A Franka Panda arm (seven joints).
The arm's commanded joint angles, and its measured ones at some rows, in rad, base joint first. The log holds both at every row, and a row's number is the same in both.
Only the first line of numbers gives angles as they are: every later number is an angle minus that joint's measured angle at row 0.
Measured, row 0: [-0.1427 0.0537 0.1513 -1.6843 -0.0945 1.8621 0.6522]
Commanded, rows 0 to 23: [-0.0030 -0.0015 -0.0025 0.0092 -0.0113 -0.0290 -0.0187]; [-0.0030 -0.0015 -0.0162 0.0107 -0.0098 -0.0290 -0.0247]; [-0.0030 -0.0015 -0.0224 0.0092 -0.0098 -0.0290 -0.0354]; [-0.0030 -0.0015 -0.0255 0.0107 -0.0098 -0.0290 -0.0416]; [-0.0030 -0.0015 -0.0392 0.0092 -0.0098 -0.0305 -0.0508]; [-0.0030 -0.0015 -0.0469 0.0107 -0.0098 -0.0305 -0.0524]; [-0.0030 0.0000 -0.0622 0.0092 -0.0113 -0.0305 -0.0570]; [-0.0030 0.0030 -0.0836 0.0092 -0.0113 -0.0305 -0.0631]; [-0.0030 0.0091 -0.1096 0.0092 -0.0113 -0.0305 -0.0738]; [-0.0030 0.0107 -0.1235 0.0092 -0.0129 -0.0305 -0.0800]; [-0.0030 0.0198 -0.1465 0.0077 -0.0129 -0.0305 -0.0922]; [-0.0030 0.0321 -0.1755 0.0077 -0.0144 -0.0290 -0.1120]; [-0.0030 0.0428 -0.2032 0.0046 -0.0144 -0.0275 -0.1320]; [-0.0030 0.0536 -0.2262 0.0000 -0.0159 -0.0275 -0.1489]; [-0.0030 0.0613 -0.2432 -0.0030 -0.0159 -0.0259 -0.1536]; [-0.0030 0.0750 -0.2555 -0.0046 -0.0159 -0.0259 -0.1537]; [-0.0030 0.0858 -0.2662 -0.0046 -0.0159 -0.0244 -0.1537]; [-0.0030 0.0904 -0.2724 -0.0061 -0.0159 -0.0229 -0.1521]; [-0.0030 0.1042 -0.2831 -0.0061 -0.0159 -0.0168 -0.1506]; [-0.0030 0.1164 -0.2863 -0.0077 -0.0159 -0.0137 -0.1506]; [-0.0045 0.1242 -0.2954 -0.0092 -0.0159 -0.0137 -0.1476]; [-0.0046 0.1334 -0.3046 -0.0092 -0.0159 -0.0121 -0.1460]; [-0.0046 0.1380 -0.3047 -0.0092 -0.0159 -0.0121 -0.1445]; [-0.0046 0.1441 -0.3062 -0.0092 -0.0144 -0.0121 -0.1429]
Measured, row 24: [-0.0080 0.1293 -0.2949 -0.0109 -0.0004 -0.0031 -0.1498]
